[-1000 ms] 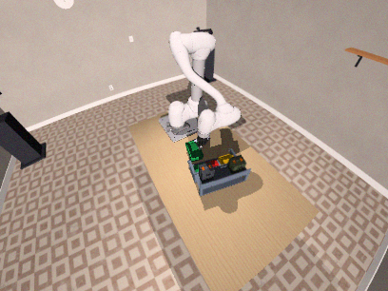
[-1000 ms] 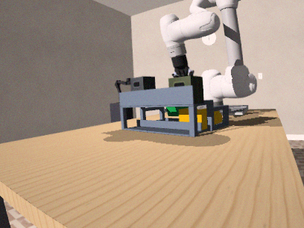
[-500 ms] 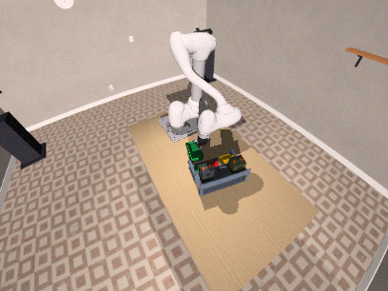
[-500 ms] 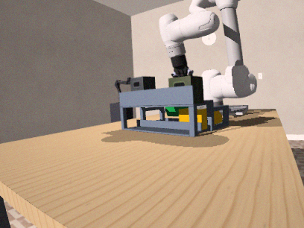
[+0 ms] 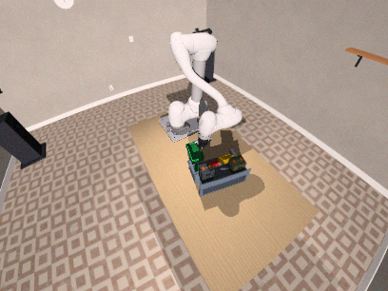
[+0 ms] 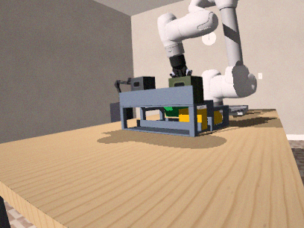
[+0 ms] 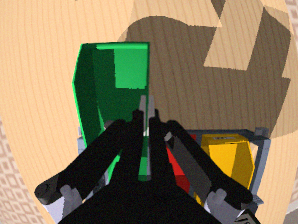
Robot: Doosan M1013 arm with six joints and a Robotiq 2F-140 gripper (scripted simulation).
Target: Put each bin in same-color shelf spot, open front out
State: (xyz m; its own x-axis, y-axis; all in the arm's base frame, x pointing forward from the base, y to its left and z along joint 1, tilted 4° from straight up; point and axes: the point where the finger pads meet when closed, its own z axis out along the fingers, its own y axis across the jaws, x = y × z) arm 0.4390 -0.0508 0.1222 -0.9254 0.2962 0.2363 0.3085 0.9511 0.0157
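Now: the green bin 3 cm behind my hand, 4 cm to the right of it and 4 cm below it. The rest, counted from my hand: dark box (22 cm ahead, 13 cm to the right, 4 cm above); yellow bin (20 cm ahead, 12 cm to the left, 8 cm below).
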